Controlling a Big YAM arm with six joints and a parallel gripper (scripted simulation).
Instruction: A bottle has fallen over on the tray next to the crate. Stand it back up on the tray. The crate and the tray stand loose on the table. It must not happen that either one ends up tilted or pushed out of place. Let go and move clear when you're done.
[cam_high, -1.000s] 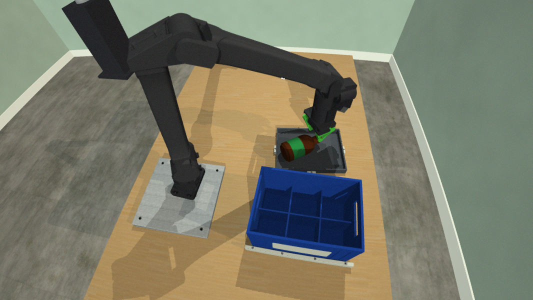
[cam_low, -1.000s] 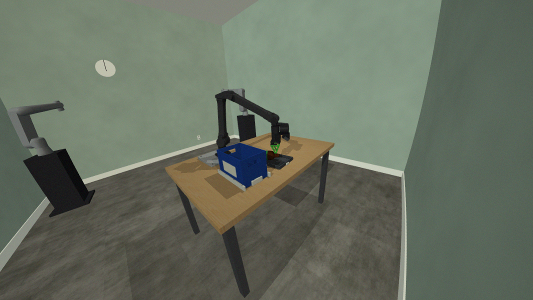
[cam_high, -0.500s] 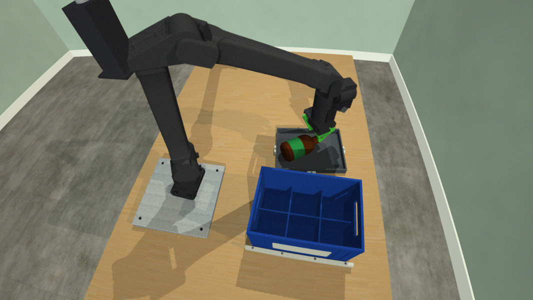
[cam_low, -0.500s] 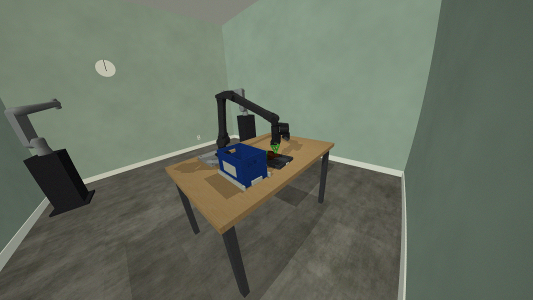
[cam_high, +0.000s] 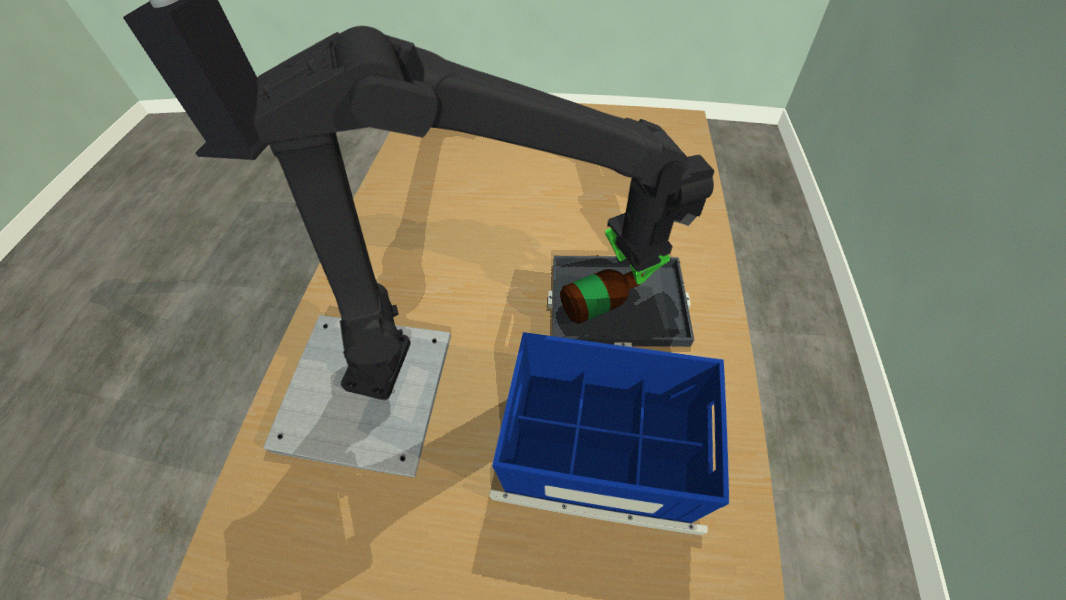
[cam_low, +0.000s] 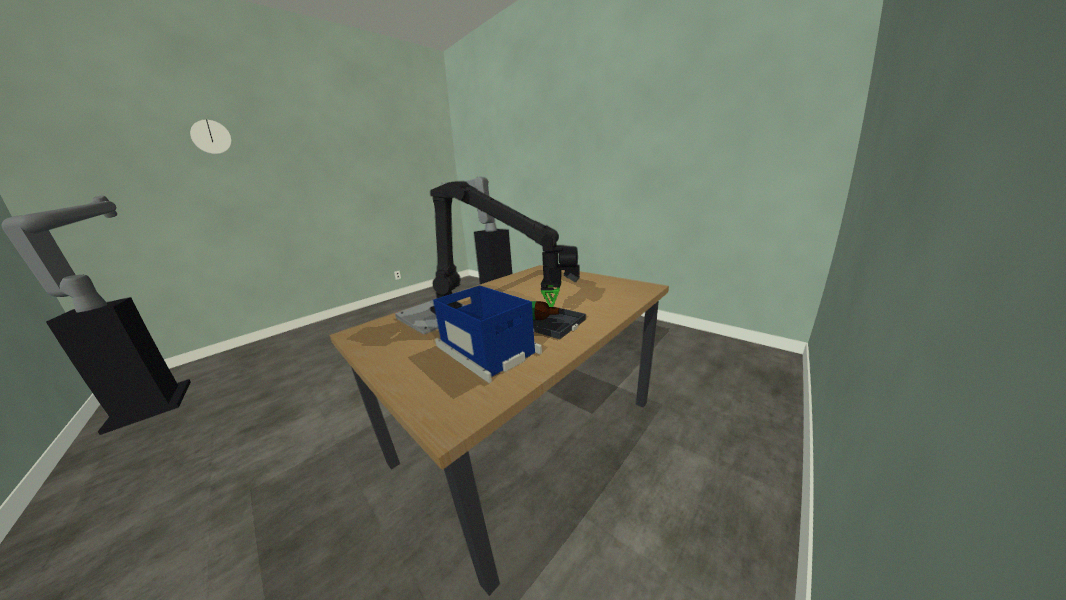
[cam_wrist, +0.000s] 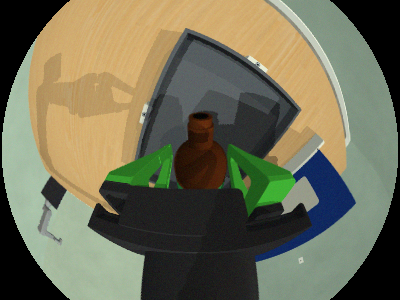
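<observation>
My gripper is now 40 mm past the brown bottle, 30 mm to the left of it and 40 mm above it. Round my hand: blue crate: 10 mm behind, 310 mm to the right, 10 mm above; dark grey tray: 10 mm behind, 20 mm to the right, 70 mm below.
</observation>
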